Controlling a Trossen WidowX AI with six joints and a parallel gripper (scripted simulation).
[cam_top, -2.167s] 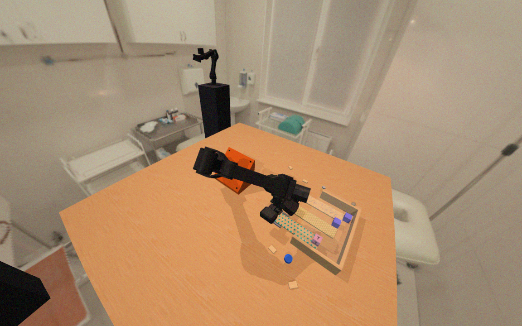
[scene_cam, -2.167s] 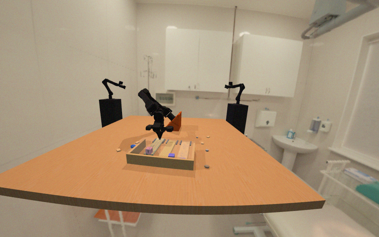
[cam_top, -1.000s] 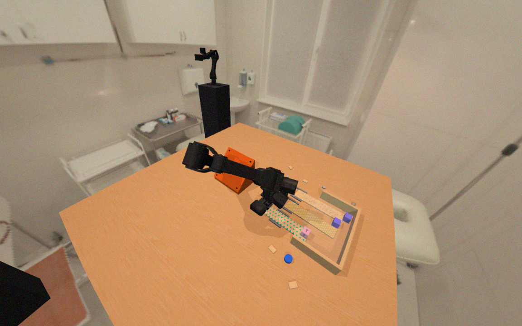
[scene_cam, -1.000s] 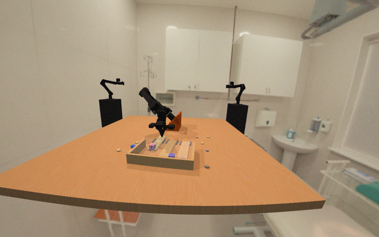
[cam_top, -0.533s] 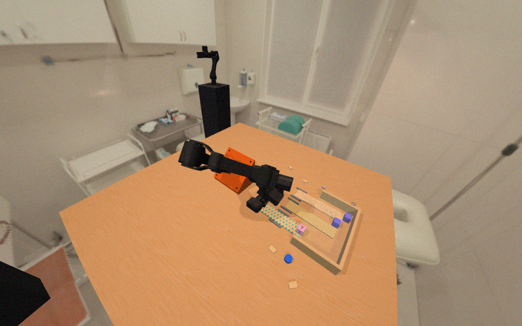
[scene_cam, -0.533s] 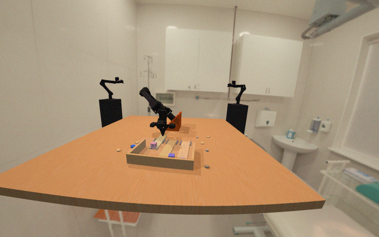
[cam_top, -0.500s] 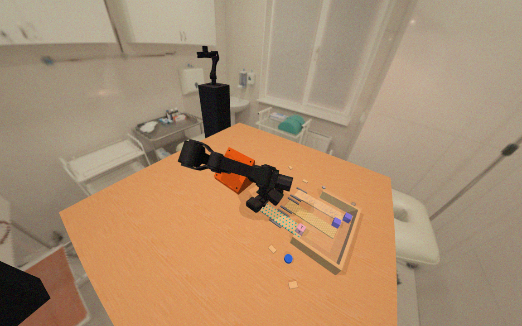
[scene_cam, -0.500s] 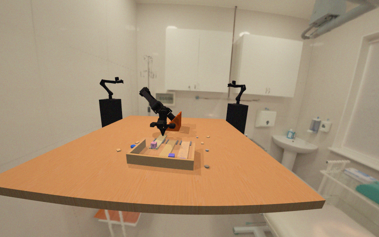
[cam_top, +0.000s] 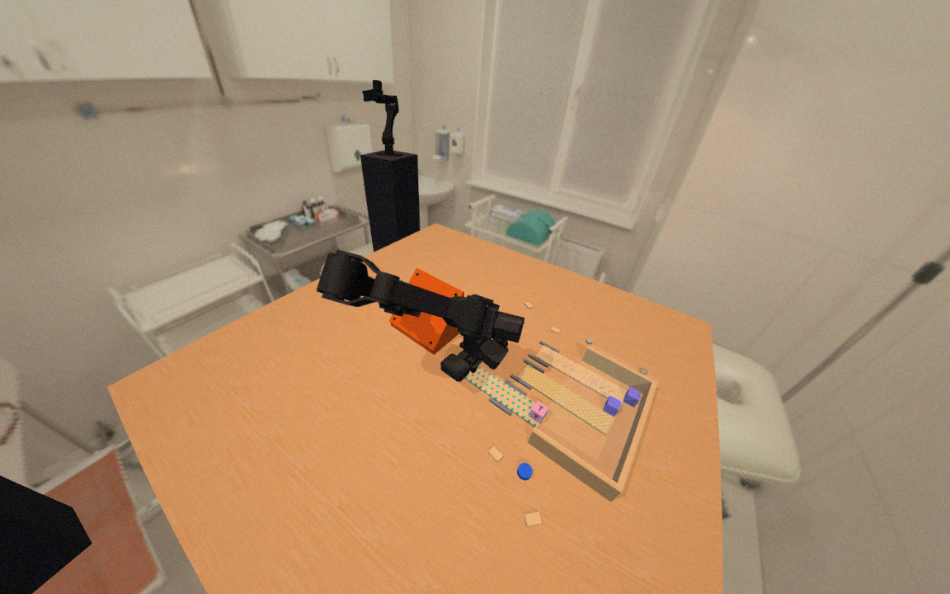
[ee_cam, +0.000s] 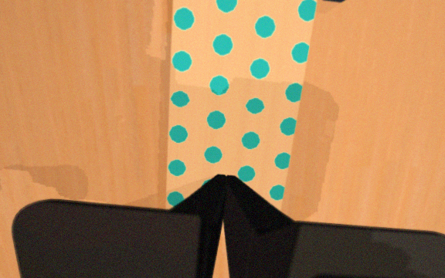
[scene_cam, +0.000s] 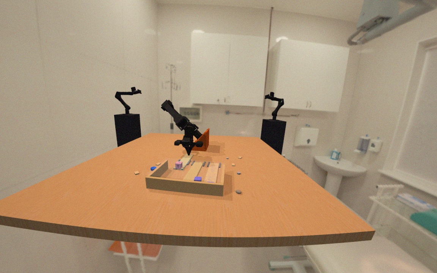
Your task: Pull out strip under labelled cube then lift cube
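Now: the labelled cube 190 mm ahead of my gripper tip, 40 mm to the right of it and 20 mm above it. Also, from my gripper tip: tan tile: 140 mm ahead, 170 mm to the right; blue disc: 210 mm ahead, 170 mm to the right.
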